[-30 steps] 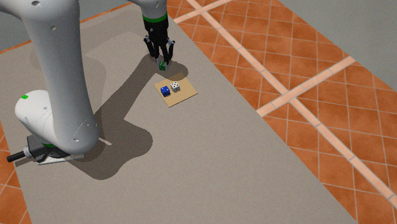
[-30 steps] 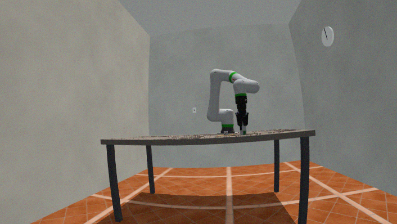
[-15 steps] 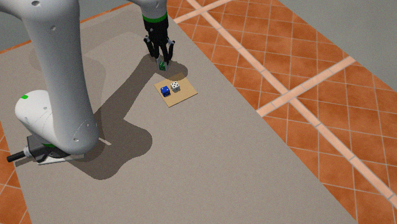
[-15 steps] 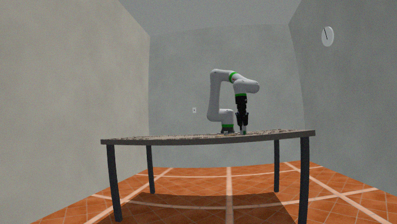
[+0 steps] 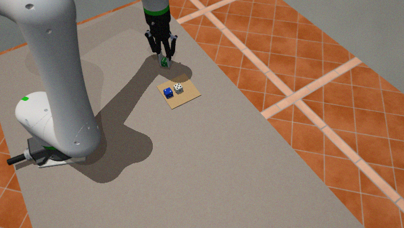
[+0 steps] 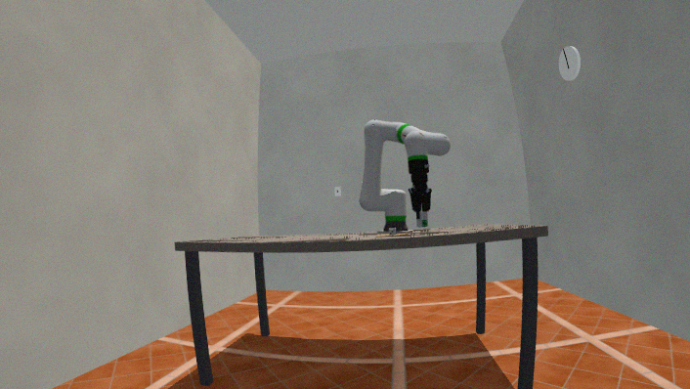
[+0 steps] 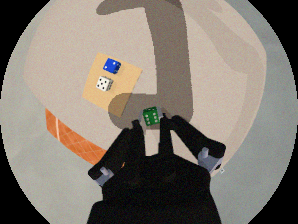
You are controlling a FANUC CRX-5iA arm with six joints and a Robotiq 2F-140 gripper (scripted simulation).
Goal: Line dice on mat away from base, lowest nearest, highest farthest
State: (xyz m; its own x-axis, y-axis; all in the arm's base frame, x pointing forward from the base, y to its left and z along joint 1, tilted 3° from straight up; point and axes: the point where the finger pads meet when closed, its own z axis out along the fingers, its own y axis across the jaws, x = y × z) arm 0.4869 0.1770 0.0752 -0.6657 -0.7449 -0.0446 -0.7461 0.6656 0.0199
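My gripper is now 140 mm to the left of the white die and 50 mm above it. From my hand the other things lie so: blue die (140 mm to the right, 50 mm below, 50 mm behind); then green die (20 mm below); then tan mat (140 mm to the right, 60 mm below).
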